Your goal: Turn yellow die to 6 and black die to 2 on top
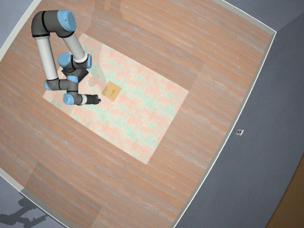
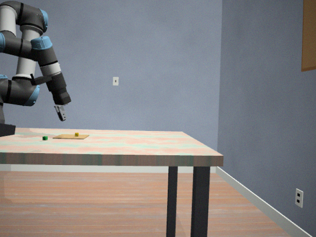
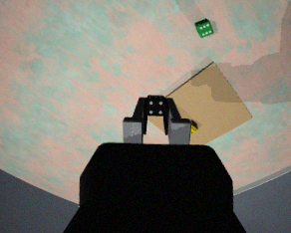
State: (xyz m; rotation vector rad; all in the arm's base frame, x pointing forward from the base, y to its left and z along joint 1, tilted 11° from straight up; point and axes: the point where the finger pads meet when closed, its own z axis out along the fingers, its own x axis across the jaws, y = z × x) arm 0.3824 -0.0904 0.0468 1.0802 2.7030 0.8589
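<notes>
My gripper is now 2 cm above the black die. From my hand the other things lie so: yellow die: 3 cm ahead, 13 cm to the left, 10 cm below; then tan mat: 1 cm ahead, 13 cm to the left, 11 cm below; then green die: 7 cm behind, 10 cm below.
</notes>
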